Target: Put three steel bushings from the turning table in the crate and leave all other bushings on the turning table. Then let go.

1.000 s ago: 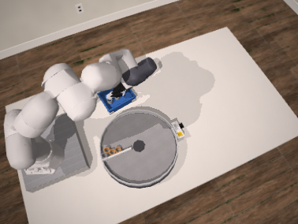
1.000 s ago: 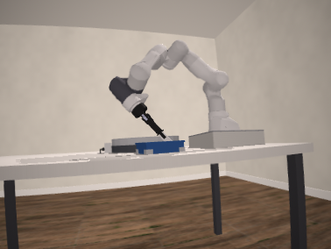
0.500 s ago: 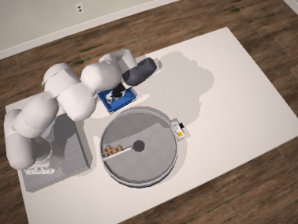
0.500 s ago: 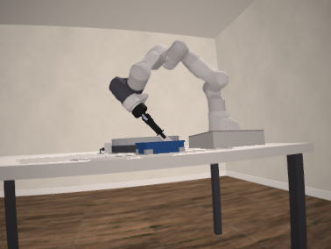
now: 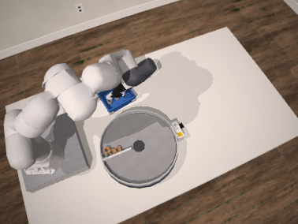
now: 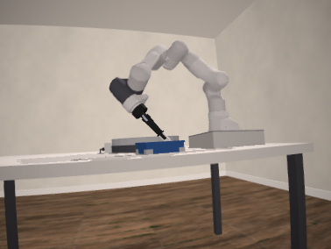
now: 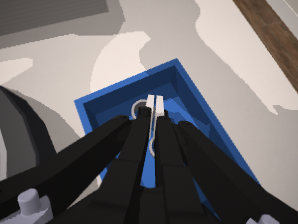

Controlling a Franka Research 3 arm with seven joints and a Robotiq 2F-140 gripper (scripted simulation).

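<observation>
Now: hand 40 mm above the crate and 30 mm short of it. Also, from my hand: round grey turning table 340 mm to the right, 90 mm ahead, 10 mm below.
</observation>
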